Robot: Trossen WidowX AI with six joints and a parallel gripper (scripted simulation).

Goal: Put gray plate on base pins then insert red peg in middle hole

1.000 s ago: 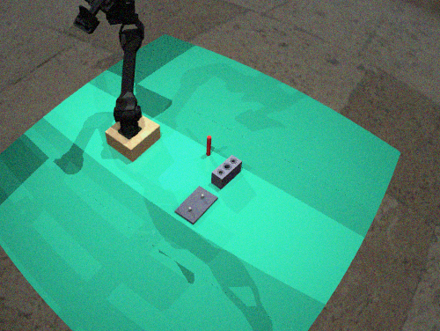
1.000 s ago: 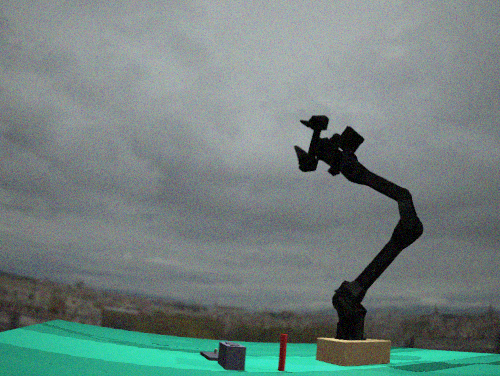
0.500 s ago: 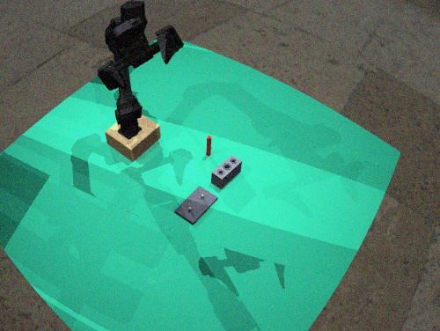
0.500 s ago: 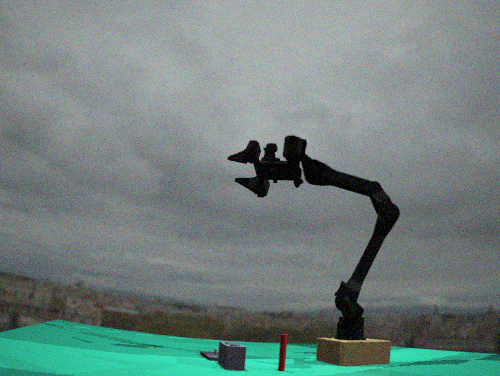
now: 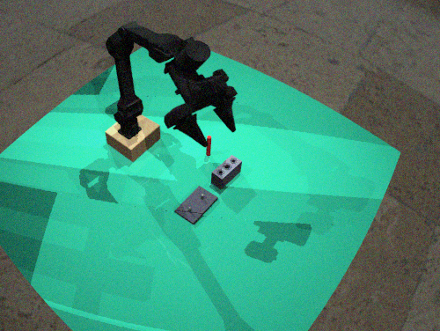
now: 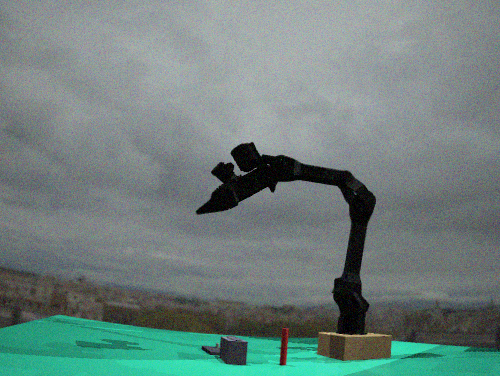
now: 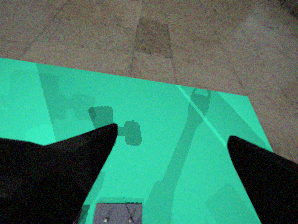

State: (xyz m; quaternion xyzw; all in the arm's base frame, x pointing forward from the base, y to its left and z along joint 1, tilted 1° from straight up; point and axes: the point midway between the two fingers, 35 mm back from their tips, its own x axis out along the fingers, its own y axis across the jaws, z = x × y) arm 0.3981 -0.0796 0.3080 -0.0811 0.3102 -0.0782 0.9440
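Now: gripper tip 32 cm above the gray plate, 17 cm to the right of it and 8 cm past it. The rest, counted from my gripper tip: base (35 cm below, 8 cm behind, 3 cm to the left); red peg (32 cm below, 21 cm to the left, 18 cm behind).
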